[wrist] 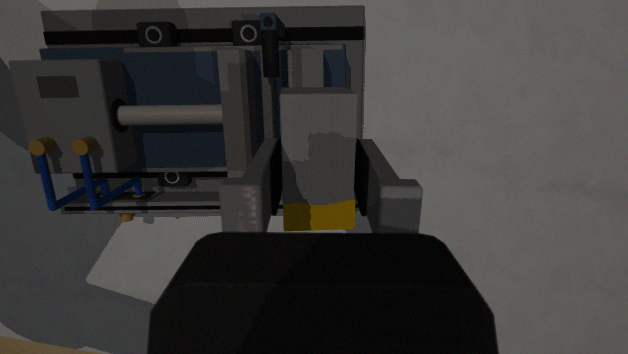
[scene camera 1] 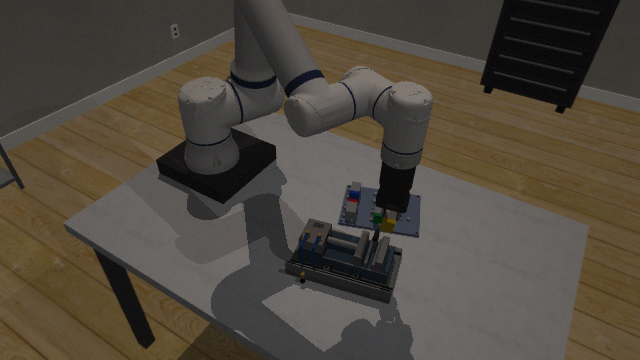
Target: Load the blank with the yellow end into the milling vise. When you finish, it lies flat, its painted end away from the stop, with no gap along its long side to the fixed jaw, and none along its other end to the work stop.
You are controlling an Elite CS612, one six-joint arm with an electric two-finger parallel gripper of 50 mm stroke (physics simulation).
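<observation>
The blank with the yellow end (scene camera 1: 388,224) (wrist: 319,130) is between the fingers of my gripper (scene camera 1: 392,218) (wrist: 318,162), which is shut on it. Its yellow end is toward the bottom of the wrist view and its bare grey end toward the stop side. The blank is held above the milling vise (scene camera 1: 340,280) (wrist: 200,19), apart from it. In the wrist view it overlaps part of the fixed jaw (scene camera 1: 382,253) (wrist: 311,67). The moving jaw (scene camera 1: 361,248) (wrist: 235,115) stands to the left, with a gap between the jaws. The dark work stop (scene camera 1: 376,235) (wrist: 270,52) stands at the jaws' far end.
The blue-grey plate (scene camera 1: 414,226) behind the vise bears a blue-ended blank (scene camera 1: 354,192), a red-ended blank (scene camera 1: 352,209), a green-ended blank (scene camera 1: 378,216) and small pegs. Blue hoses (scene camera 1: 302,247) (wrist: 90,185) rise at the vise's left end, beside its grey block (scene camera 1: 316,232) (wrist: 65,115).
</observation>
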